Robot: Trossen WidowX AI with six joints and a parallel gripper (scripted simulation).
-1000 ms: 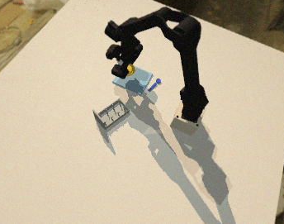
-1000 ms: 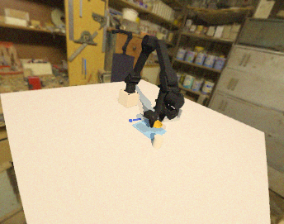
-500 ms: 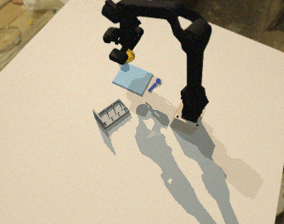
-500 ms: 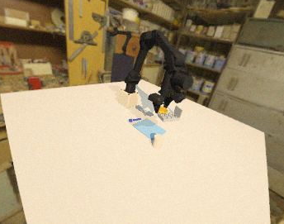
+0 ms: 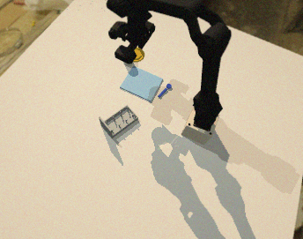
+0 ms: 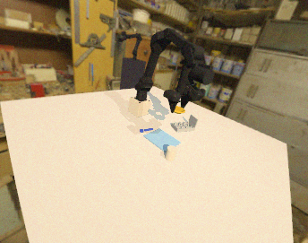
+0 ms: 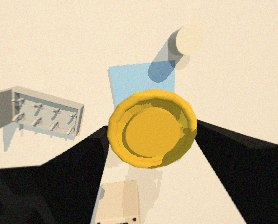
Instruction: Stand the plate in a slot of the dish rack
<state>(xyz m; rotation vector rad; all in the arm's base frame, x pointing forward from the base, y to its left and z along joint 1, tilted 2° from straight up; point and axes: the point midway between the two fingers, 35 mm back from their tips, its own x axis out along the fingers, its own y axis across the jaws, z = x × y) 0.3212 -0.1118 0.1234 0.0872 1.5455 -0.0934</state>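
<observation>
The grey dish rack lies 2 cm behind my gripper tip, 20 cm to the left of it and 15 cm below it. Also, from my gripper tip: cream cup: 7 cm ahead, 9 cm to the right, 15 cm below; light blue mat: 3 cm behind, 1 cm to the right, 17 cm below; yellow plate: 1 cm above.
</observation>
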